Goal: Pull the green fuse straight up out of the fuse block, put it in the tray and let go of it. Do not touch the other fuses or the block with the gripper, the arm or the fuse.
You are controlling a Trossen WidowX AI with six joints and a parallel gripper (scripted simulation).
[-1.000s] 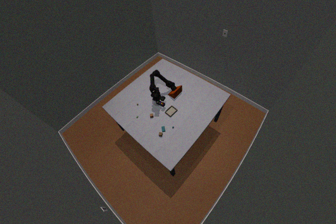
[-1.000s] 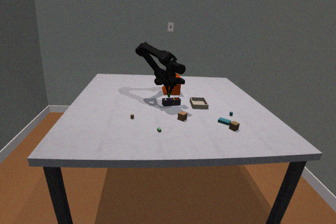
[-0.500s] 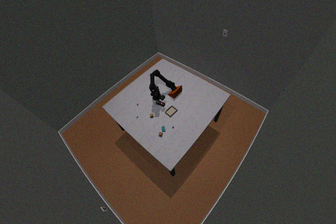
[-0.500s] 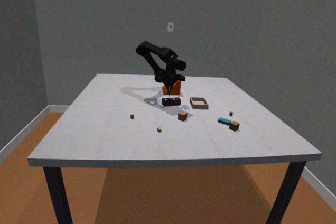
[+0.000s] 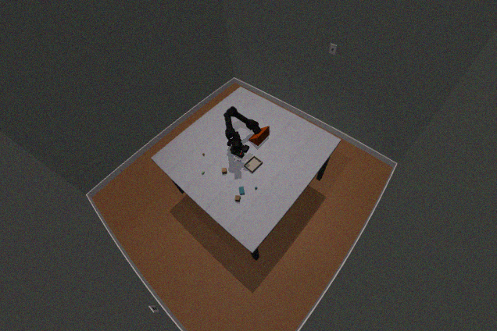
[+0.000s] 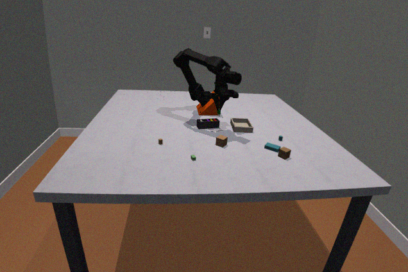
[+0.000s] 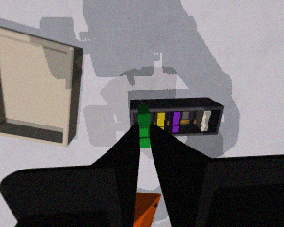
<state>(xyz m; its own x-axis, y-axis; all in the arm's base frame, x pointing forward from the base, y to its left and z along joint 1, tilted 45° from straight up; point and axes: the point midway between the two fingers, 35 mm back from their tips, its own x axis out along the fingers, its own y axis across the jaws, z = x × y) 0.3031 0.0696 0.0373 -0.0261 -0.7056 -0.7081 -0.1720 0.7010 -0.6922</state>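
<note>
My gripper tip is now 14 cm to the right of the beige tray, 10 cm above it and 1 cm past it. Round my gripper tip: brown cube: 30 cm to the right, 17 cm ahead, 9 cm below; teal bar: 24 cm ahead, 22 cm to the left, 9 cm below; teal cube: 30 cm to the left, 16 cm ahead, 9 cm below.
</note>
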